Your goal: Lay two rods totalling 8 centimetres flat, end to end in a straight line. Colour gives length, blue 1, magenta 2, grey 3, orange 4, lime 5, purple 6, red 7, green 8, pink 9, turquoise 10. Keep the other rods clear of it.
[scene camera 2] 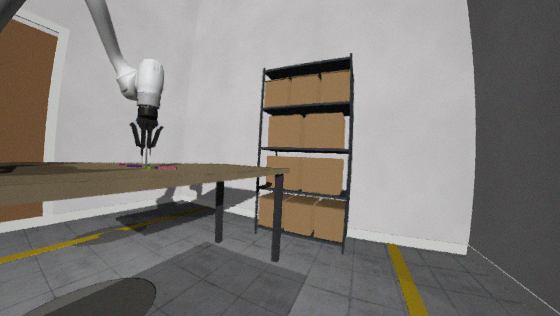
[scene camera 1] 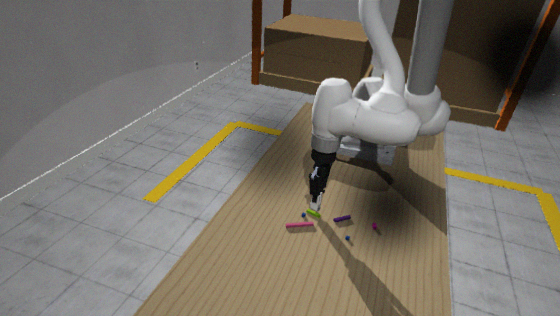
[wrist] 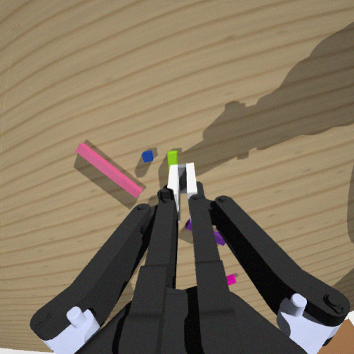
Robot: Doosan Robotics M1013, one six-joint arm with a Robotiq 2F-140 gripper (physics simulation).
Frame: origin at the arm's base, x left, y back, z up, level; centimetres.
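Seen in the pictures: gripper, fingertip midpoint: (scene camera 2: 145,163) (scene camera 1: 314,207).
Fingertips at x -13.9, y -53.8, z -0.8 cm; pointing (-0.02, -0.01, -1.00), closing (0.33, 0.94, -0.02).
Offsets run from my fingertips to a thing's top centre. Level surfaces: height alone.
My gripper (scene camera 1: 315,206) (scene camera 2: 146,160) (wrist: 182,175) points down and is shut on a short dark grey rod (wrist: 183,179), which shows between the white fingertips in the wrist view. The scene views do not show the held rod clearly. A lime rod @(dx -0.2, dy -1.1, dz -1.1 cm) (scene camera 1: 313,213) (scene camera 2: 148,167) (wrist: 172,158) lies flat on the table @(dz -2.0 cm) (scene camera 1: 240,270) (scene camera 2: 240,172) (wrist: 75,60). The fingertips are just above or beside its near part, which they partly hide in the wrist view. I cannot tell the exact height of the grey rod above the table.
A blue cube @(dx -3.2, dy -2.9, dz -1.1 cm) (scene camera 1: 303,214) (wrist: 147,156) and a pink rod @(dx -3.6, dy -8.0, dz -1.1 cm) (scene camera 1: 300,225) (scene camera 2: 167,168) (wrist: 110,171) lie beside the lime rod. A purple rod @(dx +9.5, dy -1.0, dz -1.1 cm) (scene camera 1: 342,218) (scene camera 2: 134,165) (wrist: 220,238), a magenta rod @(dx +20.1, dy -1.4, dz -1.1 cm) (scene camera 1: 374,226) (wrist: 231,279) and a second blue cube @(dx +11.9, dy -9.4, dz -1.1 cm) (scene camera 1: 347,238) lie further off.
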